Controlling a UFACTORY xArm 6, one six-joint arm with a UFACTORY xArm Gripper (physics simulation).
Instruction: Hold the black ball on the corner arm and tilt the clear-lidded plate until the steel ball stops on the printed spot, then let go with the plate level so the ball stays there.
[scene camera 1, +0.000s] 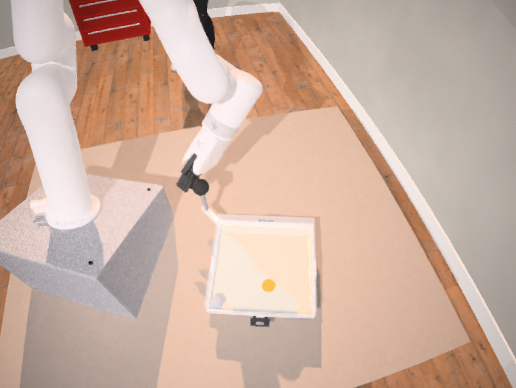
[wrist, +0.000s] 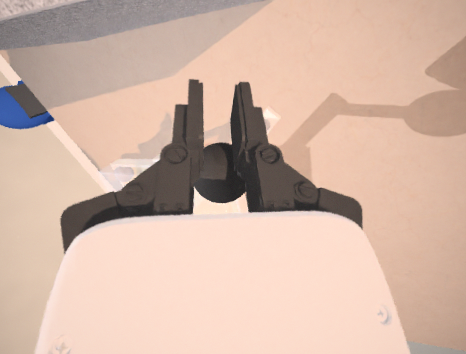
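The clear-lidded plate (scene camera 1: 316, 260) is a square white-rimmed tray in the scene view, with an orange printed spot (scene camera 1: 268, 285). The greyish steel ball (scene camera 1: 217, 300) lies in its near left corner, off the spot. A pale corner arm (scene camera 1: 204, 202) rises from the far left corner to the black ball (scene camera 1: 200, 187) (wrist: 220, 187). My gripper (scene camera 1: 189, 176) (wrist: 217, 101) is at the black ball, its fingers a narrow gap apart. In the wrist view the ball looks wider than the gap and lies partly behind both fingers, not clamped. Exact plate tilt is unclear.
A grey block (scene camera 1: 145, 250) carries the robot's base left of the plate. A black bracket (scene camera 1: 259, 321) is at the plate's near edge. A red cabinet (scene camera 1: 112, 25) stands at the back. A blue round shape (wrist: 20, 112) shows at the wrist view's left edge.
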